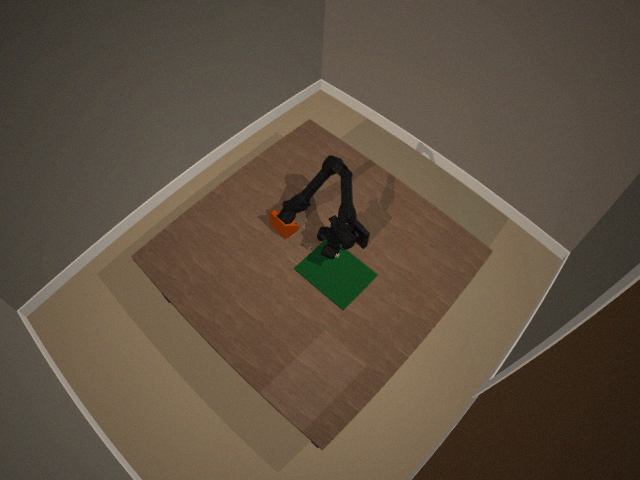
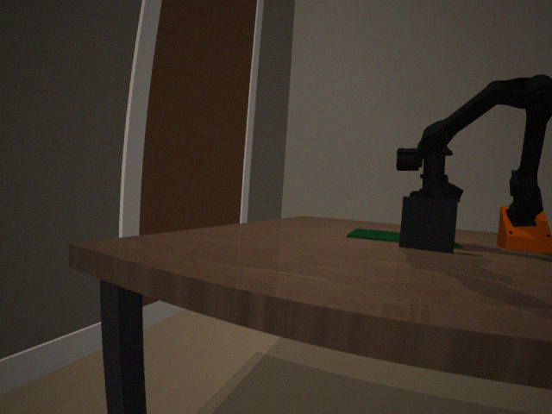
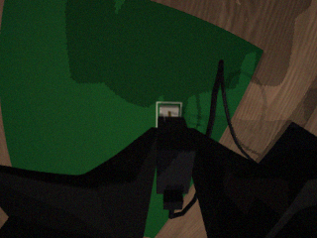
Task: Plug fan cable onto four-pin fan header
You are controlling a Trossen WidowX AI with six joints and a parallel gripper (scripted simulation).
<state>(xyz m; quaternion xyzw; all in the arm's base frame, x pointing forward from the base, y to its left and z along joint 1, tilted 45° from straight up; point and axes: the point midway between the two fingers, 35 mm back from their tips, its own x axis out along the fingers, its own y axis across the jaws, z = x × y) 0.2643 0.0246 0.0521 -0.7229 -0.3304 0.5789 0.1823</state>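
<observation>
The black plug lies 1 cm ahead of my gripper tip and 1 cm above it. Round my gripper tip: green board 7 cm ahead, 7 cm to the right, 6 cm below; then black fan 3 cm ahead, 13 cm to the left, 2 cm above; then pale part 1 cm ahead, 3 cm below.
</observation>
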